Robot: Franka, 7 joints.
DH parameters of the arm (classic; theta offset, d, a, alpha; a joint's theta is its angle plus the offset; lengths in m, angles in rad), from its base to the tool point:
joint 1: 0 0.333 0 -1.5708
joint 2: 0 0 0 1.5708
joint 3: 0 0.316 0.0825 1.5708
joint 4: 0 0 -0.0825 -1.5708
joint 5: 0 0.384 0 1.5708
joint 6: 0 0 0.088 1.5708
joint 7: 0 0.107 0 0
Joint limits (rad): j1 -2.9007..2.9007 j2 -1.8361..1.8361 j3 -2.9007..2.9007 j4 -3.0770..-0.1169 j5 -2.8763..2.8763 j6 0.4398..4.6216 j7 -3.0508..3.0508
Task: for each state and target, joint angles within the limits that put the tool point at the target. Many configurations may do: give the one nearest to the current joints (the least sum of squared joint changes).
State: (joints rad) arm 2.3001 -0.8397 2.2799 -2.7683 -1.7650 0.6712 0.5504
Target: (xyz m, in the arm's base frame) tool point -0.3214 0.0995 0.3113
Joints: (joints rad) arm 1.3969 -0.8552 1.9440 -2.8578 -1.8026 1.0750 0.5504
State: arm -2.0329 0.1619 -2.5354 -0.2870 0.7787 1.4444 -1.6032
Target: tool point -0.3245 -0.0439 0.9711
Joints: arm -2.0173 0.4706 -2.3334 -0.5051 0.7640 0.9368 -1.6032
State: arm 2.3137 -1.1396 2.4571 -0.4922 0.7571 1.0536 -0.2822
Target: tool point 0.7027 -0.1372 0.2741
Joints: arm 2.9007 -1.2632 2.8644 -0.4436 0.8909 0.9056 -0.2822
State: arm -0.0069 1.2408 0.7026 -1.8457 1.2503 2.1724 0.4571
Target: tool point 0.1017 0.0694 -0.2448
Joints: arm -0.0590 1.6303 0.0970 -2.0729 1.2363 2.3030 0.4571
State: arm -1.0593 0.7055 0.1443 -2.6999 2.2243 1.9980 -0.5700
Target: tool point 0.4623 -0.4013 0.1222
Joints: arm -0.9935 0.7418 0.2017 -1.9601 2.3091 1.9490 -0.5700
